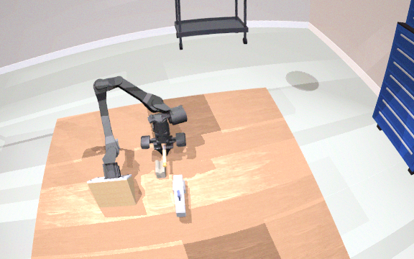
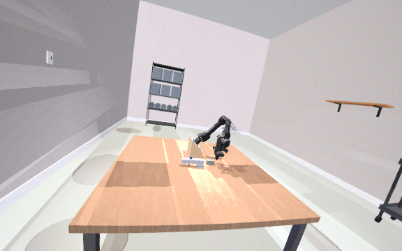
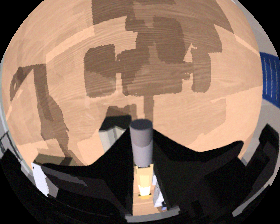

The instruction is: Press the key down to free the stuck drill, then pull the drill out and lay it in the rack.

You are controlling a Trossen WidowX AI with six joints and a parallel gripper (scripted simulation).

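My gripper tip is 4 cm to the left of the grey rack, 4 cm above it and 3 cm past it. Round my gripper tip: white block 21 cm to the right, 3 cm ahead, 2 cm below; blue key 24 cm to the right, 3 cm ahead, 1 cm below; drill 4 cm to the right, 3 cm above.
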